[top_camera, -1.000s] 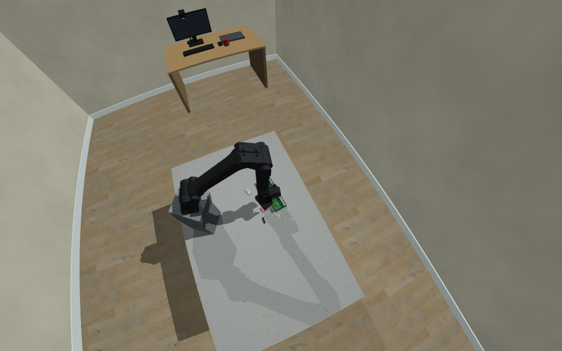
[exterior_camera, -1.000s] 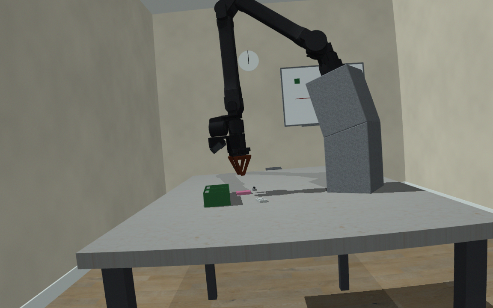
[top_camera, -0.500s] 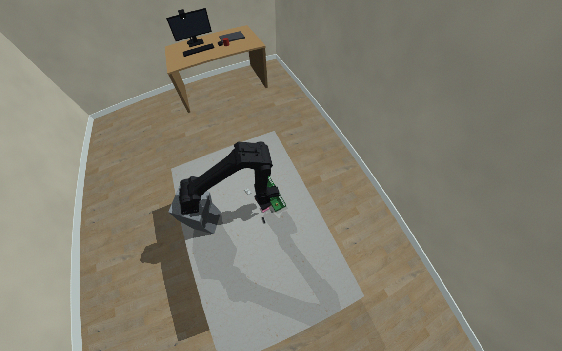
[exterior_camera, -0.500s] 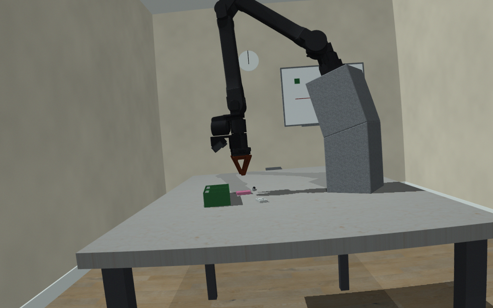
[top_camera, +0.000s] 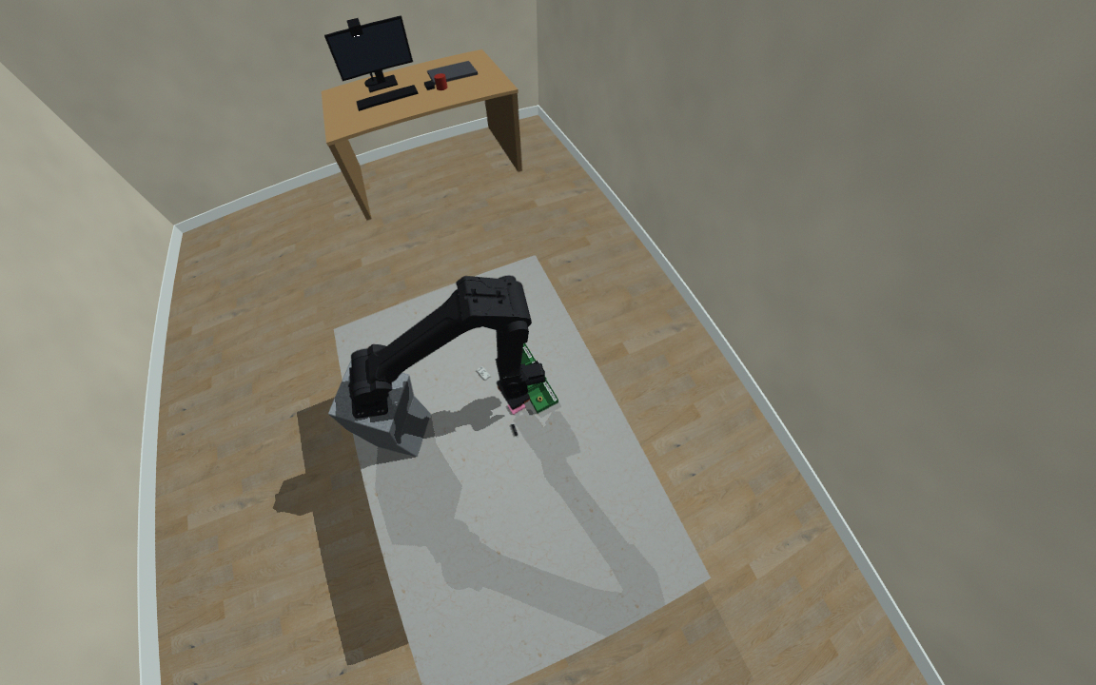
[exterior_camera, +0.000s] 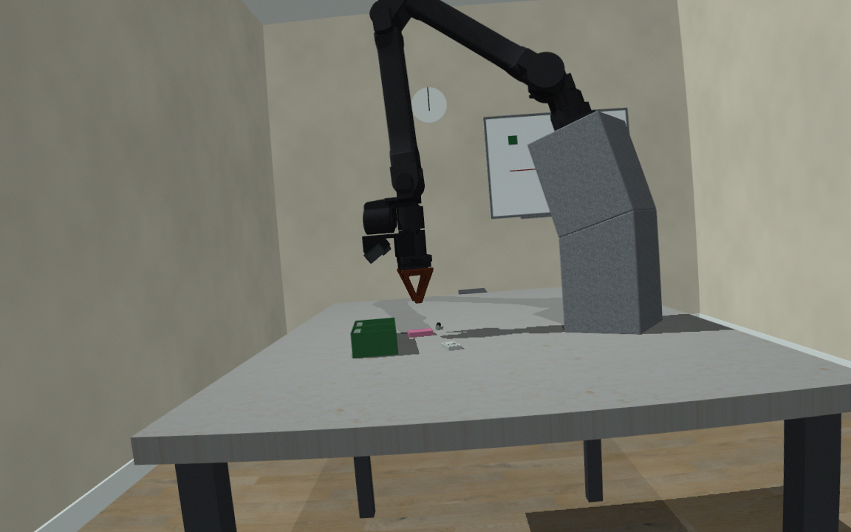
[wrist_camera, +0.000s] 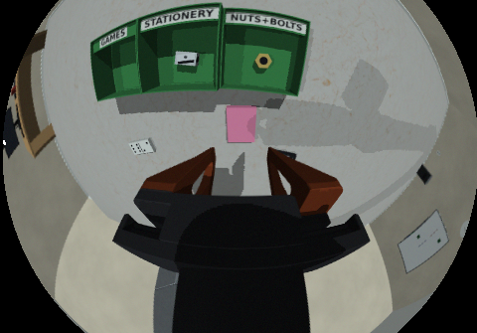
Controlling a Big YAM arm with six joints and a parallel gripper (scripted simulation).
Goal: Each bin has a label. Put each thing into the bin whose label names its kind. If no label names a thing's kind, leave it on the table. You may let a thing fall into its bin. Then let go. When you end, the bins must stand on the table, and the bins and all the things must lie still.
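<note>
Right now the pink eraser is 80 mm below my hand. The rest, counted from my hand: grey-white piece: 60 mm ahead, 80 mm to the left, 70 mm below; brass nut: 80 mm ahead, 70 mm below; black battery: 30 mm behind, 80 mm to the right, 80 mm below.
</note>
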